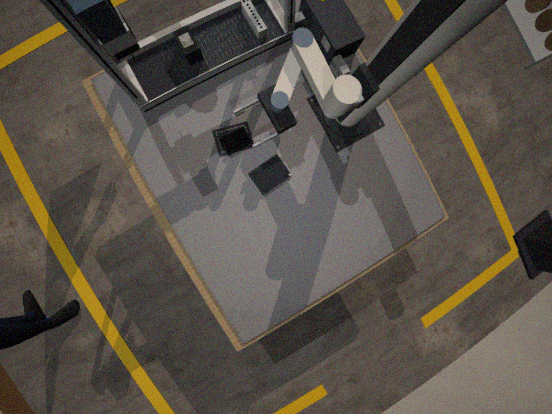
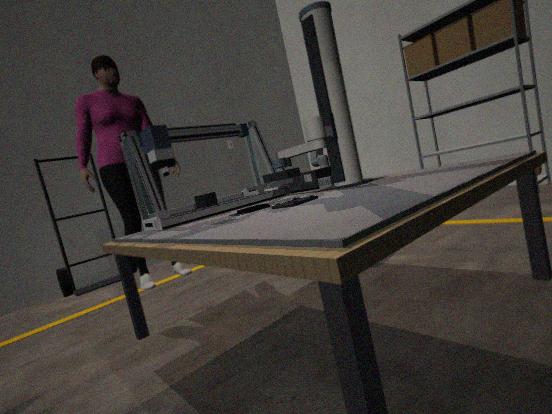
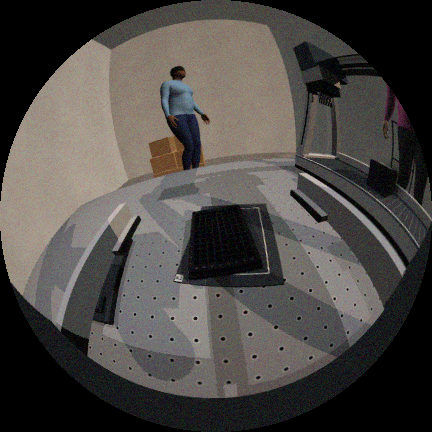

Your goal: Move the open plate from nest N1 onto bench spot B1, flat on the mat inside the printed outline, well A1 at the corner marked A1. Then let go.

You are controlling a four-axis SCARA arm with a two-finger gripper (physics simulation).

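Frame: origin at the arm's base, x ahead, y left, z up, level; centimetres.
Seen in the pictures: gripper, fingertip midpoint: (image 1: 243, 129) (image 2: 256, 188) (image 3: 212, 194).
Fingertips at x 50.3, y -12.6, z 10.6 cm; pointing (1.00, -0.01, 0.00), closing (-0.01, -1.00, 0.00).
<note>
Pixels of each thing's top centre, then the offset from my fingertips to it. "pt": a spot on its surface instead. Level surfaces: height alone.
- open black plate, top centre: (image 3: 218, 230) (image 2: 253, 206) (image 1: 235, 140) dy +0.1, dx +4.6, dz -7.7 cm
- B1's dark mat, surface height: dz -9.2 cm
- printed outline, surface spot: (image 3: 265, 245) pt dy -5.7, dx +1.4, dz -9.1 cm
- A1 mark, top centre: (image 3: 178, 277) dy +5.8, dx -1.3, dz -9.2 cm
- Nest N1, top centre: (image 3: 91, 270) (image 2: 294, 199) (image 1: 270, 174) dy +21.3, dx -1.5, dz -7.6 cm
- dark block, surface spot: (image 3: 382, 177) pt dy -39.0, dx +1.2, dz -0.3 cm
The open black plate (image 1: 238, 140) (image 3: 225, 242) rests on B1's dark mat (image 1: 217, 142) (image 3: 240, 281). It sits off-centre toward the nest side and looks slightly turned. The printed outline (image 3: 265, 245) shows beside its right edge; the left side is hidden under the plate. The A1 mark (image 3: 178, 278) is by its near left corner. I cannot tell a small tilt. My gripper (image 1: 244, 129) (image 3: 212, 194) is open, its fingers apart from the plate, above and short of it. Nest N1 (image 1: 270, 174) (image 2: 295, 201) (image 3: 111, 287) is a dark low block beside B1.
A framed instrument with a dark tray (image 1: 225, 40) and an overhead gantry (image 2: 205, 131) stands alongside B1. A dark block (image 2: 205, 200) (image 3: 382, 177) sits on its tray. The arm's column (image 2: 345, 110) rises behind. A person in pink (image 2: 111, 122) stands beyond the table.
</note>
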